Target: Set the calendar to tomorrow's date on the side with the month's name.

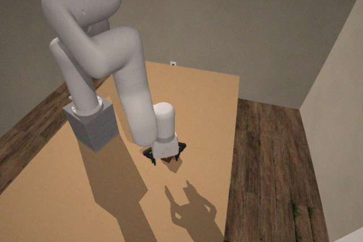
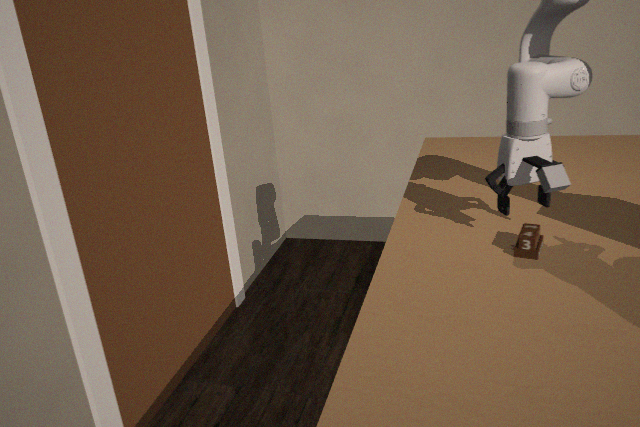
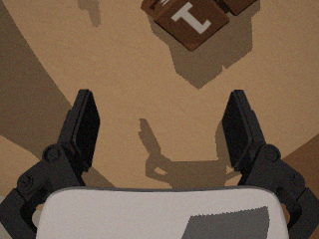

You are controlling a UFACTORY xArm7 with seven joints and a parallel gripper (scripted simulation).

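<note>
Now: hand 5 cm to the right of the digit cube, 4 cm above it and 2 cm past it. Round my hand: brown calendar tray: 7 cm to the left, 6 cm below, 2 cm behind.
</note>
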